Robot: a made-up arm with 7 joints. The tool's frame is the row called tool.
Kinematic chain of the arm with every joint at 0, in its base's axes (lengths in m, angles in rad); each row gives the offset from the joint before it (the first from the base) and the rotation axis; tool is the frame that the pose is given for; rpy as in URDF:
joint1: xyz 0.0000 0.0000 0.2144 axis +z
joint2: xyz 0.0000 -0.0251 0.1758 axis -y
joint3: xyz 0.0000 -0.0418 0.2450 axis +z
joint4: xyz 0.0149 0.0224 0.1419 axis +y
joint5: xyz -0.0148 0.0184 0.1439 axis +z
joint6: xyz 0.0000 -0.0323 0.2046 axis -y
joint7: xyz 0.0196 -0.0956 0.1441 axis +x
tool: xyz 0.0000 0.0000 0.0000 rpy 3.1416 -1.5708 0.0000
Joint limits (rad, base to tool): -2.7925..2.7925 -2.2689..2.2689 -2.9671..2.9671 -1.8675..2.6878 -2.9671..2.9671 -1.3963..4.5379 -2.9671..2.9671
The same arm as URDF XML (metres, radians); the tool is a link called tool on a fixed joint. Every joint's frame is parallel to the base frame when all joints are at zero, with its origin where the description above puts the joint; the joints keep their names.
<robot name="arm">
  <joint name="joint1" type="revolute">
    <parent link="base"/>
    <child link="link1"/>
    <origin xyz="0 0 0.2144" rpy="0 0 0"/>
    <axis xyz="0 0 1"/>
    <limit lower="-2.7925" upper="2.7925"/>
  </joint>
  <joint name="joint2" type="revolute">
    <parent link="link1"/>
    <child link="link2"/>
    <origin xyz="0 -0.0251 0.1758" rpy="0 0 0"/>
    <axis xyz="0 -1 0"/>
    <limit lower="-2.2689" upper="2.2689"/>
  </joint>
  <joint name="joint3" type="revolute">
    <parent link="link2"/>
    <child link="link3"/>
    <origin xyz="0 -0.0418 0.245" rpy="0 0 0"/>
    <axis xyz="0 0 1"/>
    <limit lower="-2.9671" upper="2.9671"/>
  </joint>
  <joint name="joint4" type="revolute">
    <parent link="link3"/>
    <child link="link4"/>
    <origin xyz="0.0149 0.0224 0.1419" rpy="0 0 0"/>
    <axis xyz="0 1 0"/>
    <limit lower="-1.8675" upper="2.6878"/>
  </joint>
  <joint name="joint5" type="revolute">
    <parent link="link4"/>
    <child link="link5"/>
    <origin xyz="-0.0148 0.0184 0.1439" rpy="0 0 0"/>
    <axis xyz="0 0 1"/>
    <limit lower="-2.9671" upper="2.9671"/>
  </joint>
  <joint name="joint6" type="revolute">
    <parent link="link5"/>
    <child link="link6"/>
    <origin xyz="0 -0.0323 0.2046" rpy="0 0 0"/>
    <axis xyz="0 -1 0"/>
    <limit lower="-1.3963" upper="4.5379"/>
  </joint>
  <joint name="joint7" type="revolute">
    <parent link="link6"/>
    <child link="link7"/>
    <origin xyz="0.0196 -0.0956 0.1441" rpy="0 0 0"/>
    <axis xyz="1 0 0"/>
    <limit lower="-2.9671" upper="2.9671"/>
  </joint>
  <joint name="tool_joint" type="fixed">
    <parent link="link7"/>
    <child link="tool"/>
    <origin xyz="0 0 0" rpy="-3.1416 -1.5708 0"/>
  </joint>
  <link name="base"/>
  <link name="link1"/>
  <link name="link2"/>
  <link name="link3"/>
  <link name="link4"/>
  <link name="link5"/>
  <link name="link6"/>
  <link name="link7"/>
  <link name="tool"/>
</robot>

